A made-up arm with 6 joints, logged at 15 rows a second.
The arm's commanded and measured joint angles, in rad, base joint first. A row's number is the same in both.
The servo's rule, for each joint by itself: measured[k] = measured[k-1] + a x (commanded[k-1-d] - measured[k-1]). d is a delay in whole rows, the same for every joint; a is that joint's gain. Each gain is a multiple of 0.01, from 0.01 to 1. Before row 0 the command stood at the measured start. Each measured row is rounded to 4 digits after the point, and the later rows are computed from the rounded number. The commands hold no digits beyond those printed.
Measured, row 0: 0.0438, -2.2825, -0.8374, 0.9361, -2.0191, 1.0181
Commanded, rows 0 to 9: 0.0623, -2.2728, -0.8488, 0.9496, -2.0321, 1.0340; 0.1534, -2.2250, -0.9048, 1.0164, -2.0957, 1.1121; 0.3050, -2.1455, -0.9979, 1.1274, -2.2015, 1.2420; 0.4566, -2.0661, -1.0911, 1.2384, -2.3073, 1.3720; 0.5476, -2.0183, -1.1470, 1.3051, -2.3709, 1.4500; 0.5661, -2.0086, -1.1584, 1.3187, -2.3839, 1.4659; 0.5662, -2.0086, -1.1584, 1.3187, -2.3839, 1.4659; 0.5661, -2.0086, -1.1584, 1.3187, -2.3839, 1.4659; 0.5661, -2.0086, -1.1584, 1.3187, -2.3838, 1.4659; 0.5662, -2.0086, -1.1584, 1.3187, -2.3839, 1.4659
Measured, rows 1 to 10: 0.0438, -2.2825, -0.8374, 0.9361, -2.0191, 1.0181; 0.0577, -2.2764, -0.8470, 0.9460, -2.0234, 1.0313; 0.1295, -2.2440, -0.8956, 0.9974, -2.0473, 1.0984; 0.2611, -2.1819, -0.9815, 1.0923, -2.0982, 1.2176; 0.4077, -2.1089, -1.0736, 1.1990, -2.1672, 1.3458; 0.5126, -2.0518, -1.1353, 1.2765, -2.2344, 1.4323; 0.5527, -2.0246, -1.1547, 1.3073, -2.2837, 1.4602; 0.5628, -2.0145, -1.1578, 1.3156, -2.3168, 1.4649; 0.5653, -2.0108, -1.1583, 1.3179, -2.3389, 1.4657; 0.5659, -2.0094, -1.1584, 1.3185, -2.3537, 1.4659
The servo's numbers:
d 1
a 0.75 0.63 0.84 0.73 0.33 0.83

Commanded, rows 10 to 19: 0.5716, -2.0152, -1.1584, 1.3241, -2.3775, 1.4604; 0.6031, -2.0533, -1.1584, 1.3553, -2.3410, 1.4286; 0.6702, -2.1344, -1.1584, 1.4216, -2.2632, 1.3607; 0.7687, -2.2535, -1.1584, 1.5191, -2.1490, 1.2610; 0.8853, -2.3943, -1.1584, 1.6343, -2.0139, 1.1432; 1.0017, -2.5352, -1.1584, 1.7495, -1.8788, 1.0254; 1.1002, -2.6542, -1.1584, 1.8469, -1.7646, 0.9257; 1.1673, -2.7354, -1.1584, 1.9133, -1.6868, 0.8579; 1.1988, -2.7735, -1.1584, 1.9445, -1.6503, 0.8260; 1.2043, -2.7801, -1.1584, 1.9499, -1.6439, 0.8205
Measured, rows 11 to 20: 0.5661, -2.0089, -1.1584, 1.3186, -2.3637, 1.4659; 0.5702, -2.0129, -1.1584, 1.3226, -2.3683, 1.4613; 0.5949, -2.0384, -1.1584, 1.3465, -2.3593, 1.4342; 0.6514, -2.0989, -1.1584, 1.4013, -2.3276, 1.3732; 0.7394, -2.1963, -1.1584, 1.4873, -2.2687, 1.2801; 0.8488, -2.3210, -1.1584, 1.5946, -2.1846, 1.1665; 0.9635, -2.4559, -1.1584, 1.7077, -2.0837, 1.0494; 1.0660, -2.5808, -1.1584, 1.8093, -1.9784, 0.9467; 1.1420, -2.6782, -1.1584, 1.8852, -1.8822, 0.8730; 1.1846, -2.7382, -1.1584, 1.9285, -1.8057, 0.8340
